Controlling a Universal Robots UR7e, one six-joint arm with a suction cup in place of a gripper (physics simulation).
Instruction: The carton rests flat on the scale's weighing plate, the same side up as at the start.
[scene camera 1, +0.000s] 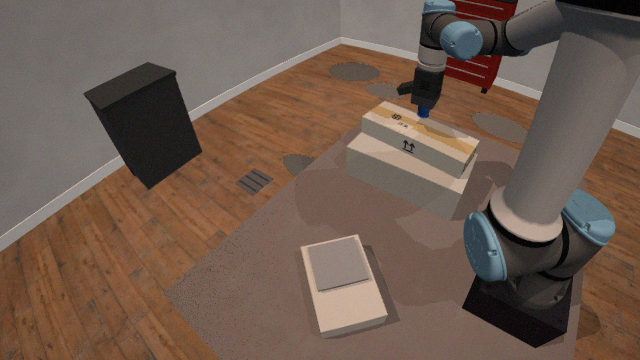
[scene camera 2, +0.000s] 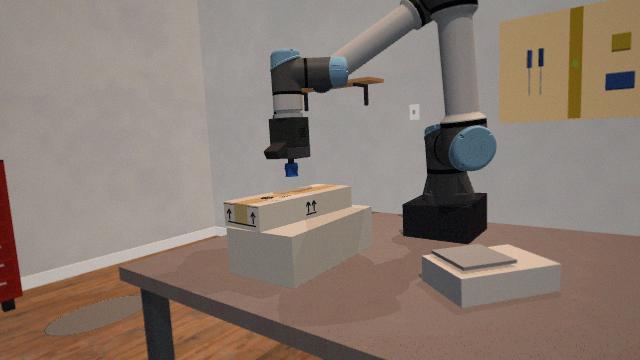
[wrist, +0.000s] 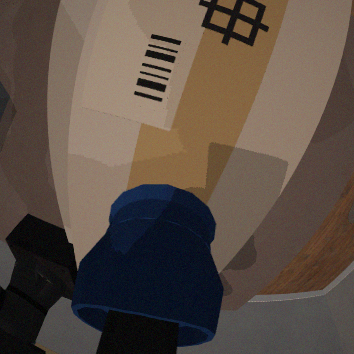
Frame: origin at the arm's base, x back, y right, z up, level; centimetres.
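Seen in the pictures: hand, its tool point: (scene camera 1: 422, 114) (scene camera 2: 291, 175) (wrist: 160, 231); arm's base, origin of its link: (scene camera 1: 530, 277) (scene camera 2: 448, 198) (wrist: 40, 274).
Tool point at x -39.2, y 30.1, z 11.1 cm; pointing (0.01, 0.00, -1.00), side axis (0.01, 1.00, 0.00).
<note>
Offsets run from my tool point to a thing's top centre. Level surfaces: height alone.
The carton @[dx +0.0, dy +0.2, dz -4.5 cm] (scene camera 1: 385, 136) (scene camera 2: 285, 216) (wrist: 280, 85) is long and white with brown tape along its top. It lies flat on a pale block @[dx +0.3, dy -3.4, dz -10.5 cm] (scene camera 1: 400, 175) (scene camera 2: 260, 256), with its up-arrows pointing up. My gripper, a blue suction cup (scene camera 1: 423, 116) (scene camera 2: 291, 175) (wrist: 162, 192), points down above the carton's top, with a gap visible in the scene camera 2 view. It is open and holds nothing. The scale @[dx +0.8, dy -47.7, dz -14.9 cm] (scene camera 1: 352, 312) (scene camera 2: 525, 281) is a low white box apart from the block. Its grey weighing plate @[dx -1.8, dy -45.2, dz -14.9 cm] (scene camera 1: 337, 265) (scene camera 2: 472, 257) is bare. The scale does not show in the wrist view.
The arm's black base (scene camera 1: 515, 312) (scene camera 2: 445, 217) stands on the brown table @[dz -21.9 cm] (scene camera 1: 250, 300) (scene camera 2: 350, 310), beyond the scale in the scene camera 2 view. A black cabinet (scene camera 1: 155, 130) and a red tool chest (scene camera 1: 472, 70) (scene camera 2: 7, 240) stand off the table.
</note>
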